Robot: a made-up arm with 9 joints. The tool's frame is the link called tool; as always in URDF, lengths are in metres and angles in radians. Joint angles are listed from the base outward. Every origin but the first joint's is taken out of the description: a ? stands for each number. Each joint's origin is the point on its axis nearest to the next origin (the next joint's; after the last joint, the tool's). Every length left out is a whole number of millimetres.
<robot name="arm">
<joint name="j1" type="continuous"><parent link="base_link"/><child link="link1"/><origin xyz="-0.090 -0.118 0.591" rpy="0.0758 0.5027 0.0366"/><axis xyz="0 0 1"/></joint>
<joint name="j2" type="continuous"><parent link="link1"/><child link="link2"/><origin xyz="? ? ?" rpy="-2.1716 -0.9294 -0.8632"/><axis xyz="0 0 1"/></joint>
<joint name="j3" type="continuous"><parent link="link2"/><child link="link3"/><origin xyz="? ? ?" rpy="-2.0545 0.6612 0.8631"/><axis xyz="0 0 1"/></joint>
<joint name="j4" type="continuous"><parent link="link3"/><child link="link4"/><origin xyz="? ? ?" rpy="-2.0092 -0.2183 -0.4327"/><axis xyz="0 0 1"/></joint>
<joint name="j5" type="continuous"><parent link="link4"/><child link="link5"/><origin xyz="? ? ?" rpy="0.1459 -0.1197 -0.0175"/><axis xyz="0 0 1"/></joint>
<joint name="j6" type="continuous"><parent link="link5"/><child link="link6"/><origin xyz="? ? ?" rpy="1.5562 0.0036 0.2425"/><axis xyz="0 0 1"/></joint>
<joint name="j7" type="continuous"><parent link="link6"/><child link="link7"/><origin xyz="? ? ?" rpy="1.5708 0.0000 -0.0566"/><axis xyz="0 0 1"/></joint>
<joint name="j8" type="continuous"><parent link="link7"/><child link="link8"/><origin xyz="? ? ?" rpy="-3.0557 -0.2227 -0.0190"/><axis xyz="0 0 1"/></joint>
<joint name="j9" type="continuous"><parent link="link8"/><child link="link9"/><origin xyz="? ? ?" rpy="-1.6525 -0.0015 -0.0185"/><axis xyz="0 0 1"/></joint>
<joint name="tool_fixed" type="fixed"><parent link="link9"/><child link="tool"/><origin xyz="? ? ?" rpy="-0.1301 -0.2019 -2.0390"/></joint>
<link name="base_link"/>
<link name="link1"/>
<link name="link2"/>
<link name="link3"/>
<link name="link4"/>
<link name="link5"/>
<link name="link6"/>
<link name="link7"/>
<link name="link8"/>
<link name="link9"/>
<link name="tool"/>
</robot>
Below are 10 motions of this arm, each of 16 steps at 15 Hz.
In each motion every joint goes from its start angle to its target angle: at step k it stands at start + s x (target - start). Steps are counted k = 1, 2, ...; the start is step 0. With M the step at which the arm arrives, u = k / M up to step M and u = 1 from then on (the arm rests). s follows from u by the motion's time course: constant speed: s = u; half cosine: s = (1 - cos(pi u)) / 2; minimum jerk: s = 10 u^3 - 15 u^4 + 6 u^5.
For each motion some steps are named. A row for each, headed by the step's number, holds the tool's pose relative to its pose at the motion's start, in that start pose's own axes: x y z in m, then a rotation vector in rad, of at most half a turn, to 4 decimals.
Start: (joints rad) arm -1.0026 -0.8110 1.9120 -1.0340 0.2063 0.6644 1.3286 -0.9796 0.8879
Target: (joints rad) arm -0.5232 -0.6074 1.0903 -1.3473 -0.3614 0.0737 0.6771 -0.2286 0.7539
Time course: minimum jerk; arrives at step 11
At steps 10, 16:
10: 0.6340 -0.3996 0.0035 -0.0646 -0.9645 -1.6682
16: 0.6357 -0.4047 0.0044 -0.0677 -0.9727 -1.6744

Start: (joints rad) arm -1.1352 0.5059 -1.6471 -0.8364 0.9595 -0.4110 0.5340 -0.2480 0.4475
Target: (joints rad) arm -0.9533 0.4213 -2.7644 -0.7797 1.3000 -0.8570 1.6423 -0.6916 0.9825
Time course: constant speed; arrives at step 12
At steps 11, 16:
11: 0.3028 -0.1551 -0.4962 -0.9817 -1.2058 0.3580
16: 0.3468 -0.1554 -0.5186 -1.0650 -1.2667 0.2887

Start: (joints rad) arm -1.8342 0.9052 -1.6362 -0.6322 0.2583 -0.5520 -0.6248 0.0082 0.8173
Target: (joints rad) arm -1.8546 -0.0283 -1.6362 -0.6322 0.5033 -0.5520 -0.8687 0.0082 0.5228
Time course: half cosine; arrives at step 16
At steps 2, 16:
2: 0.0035 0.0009 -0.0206 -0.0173 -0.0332 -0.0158
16: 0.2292 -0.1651 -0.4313 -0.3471 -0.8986 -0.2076

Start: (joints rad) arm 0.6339 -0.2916 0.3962 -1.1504 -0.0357 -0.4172 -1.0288 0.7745 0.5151
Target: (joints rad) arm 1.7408 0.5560 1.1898 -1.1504 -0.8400 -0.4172 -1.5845 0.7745 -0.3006
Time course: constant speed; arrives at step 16
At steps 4, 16:
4: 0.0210 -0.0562 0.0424 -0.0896 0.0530 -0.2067
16: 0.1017 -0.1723 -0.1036 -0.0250 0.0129 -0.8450

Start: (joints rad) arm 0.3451 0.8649 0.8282 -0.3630 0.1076 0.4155 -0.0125 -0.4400 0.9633
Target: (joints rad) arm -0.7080 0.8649 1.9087 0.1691 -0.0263 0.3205 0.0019 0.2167 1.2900
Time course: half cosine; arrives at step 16
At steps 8, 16:
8: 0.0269 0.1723 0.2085 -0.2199 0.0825 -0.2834
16: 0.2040 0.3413 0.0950 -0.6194 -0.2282 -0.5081

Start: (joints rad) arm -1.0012 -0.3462 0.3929 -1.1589 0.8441 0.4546 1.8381 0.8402 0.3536
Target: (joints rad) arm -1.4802 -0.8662 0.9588 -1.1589 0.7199 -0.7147 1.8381 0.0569 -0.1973
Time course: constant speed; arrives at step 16
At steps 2, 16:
2: -0.0549 -0.0565 0.0376 -0.1779 -0.0267 -0.0149
16: -0.2466 -0.2566 0.5914 -1.0199 -0.4617 0.1526

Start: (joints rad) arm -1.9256 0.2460 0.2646 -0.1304 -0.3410 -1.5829 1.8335 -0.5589 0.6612
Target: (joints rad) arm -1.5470 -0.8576 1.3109 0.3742 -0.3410 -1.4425 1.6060 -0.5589 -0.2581
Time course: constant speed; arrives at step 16
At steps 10, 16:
10: 0.0289 -0.3828 -0.2028 0.9787 0.8412 -0.7012
16: -0.1422 -0.3299 -0.5195 1.5378 1.3502 -0.7905

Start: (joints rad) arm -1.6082 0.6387 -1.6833 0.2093 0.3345 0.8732 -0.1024 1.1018 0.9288
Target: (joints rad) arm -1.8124 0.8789 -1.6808 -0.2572 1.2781 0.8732 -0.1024 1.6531 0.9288
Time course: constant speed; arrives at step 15
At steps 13, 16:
13: 0.0504 0.1916 -0.0566 0.5109 -0.4169 -0.6394
16: 0.0665 0.2116 -0.0595 0.5845 -0.5019 -0.7299

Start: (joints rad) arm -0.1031 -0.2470 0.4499 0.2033 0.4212 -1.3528 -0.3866 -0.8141 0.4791
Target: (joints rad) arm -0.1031 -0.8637 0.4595 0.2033 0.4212 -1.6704 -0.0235 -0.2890 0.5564
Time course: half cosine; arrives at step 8
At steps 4, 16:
4: 0.1258 0.0910 -0.0329 0.0741 -0.0595 -0.1400
16: 0.2712 0.1394 -0.0704 0.1237 -0.1323 -0.2780

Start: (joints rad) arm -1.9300 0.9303 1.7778 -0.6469 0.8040 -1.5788 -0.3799 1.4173 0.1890
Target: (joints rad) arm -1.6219 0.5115 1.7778 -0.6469 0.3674 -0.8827 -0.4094 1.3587 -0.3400
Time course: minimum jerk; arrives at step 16
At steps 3, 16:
3: 0.0017 0.0268 -0.0107 0.0348 -0.0268 -0.0484
16: 0.0766 0.5214 0.0425 0.6263 -0.2253 -1.1578

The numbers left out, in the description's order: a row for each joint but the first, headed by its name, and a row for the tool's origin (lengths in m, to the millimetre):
j2: 0.057 0.100 0.000
j3: -0.086 0.141 0.000
j4: -0.393 -0.185 0.000
j5: 0.036 0.119 0.000
j6: -0.118 -0.184 0.000
j7: 0.026 -0.205 0.000
j8: 0.049 -0.046 0.000
j9: -0.037 -0.134 0.000
tool: -0.019 -0.039 0.000

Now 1 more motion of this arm.
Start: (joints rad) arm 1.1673 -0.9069 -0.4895 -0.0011 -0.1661 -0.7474 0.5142 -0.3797 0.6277
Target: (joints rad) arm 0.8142 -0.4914 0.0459 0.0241 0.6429 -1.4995 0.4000 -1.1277 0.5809
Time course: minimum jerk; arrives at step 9
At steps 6, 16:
6: 0.1661 -0.0027 0.1080 -0.7751 -0.2680 0.1532
16: 0.2190 0.0090 0.1144 -1.0398 -0.3564 0.1963

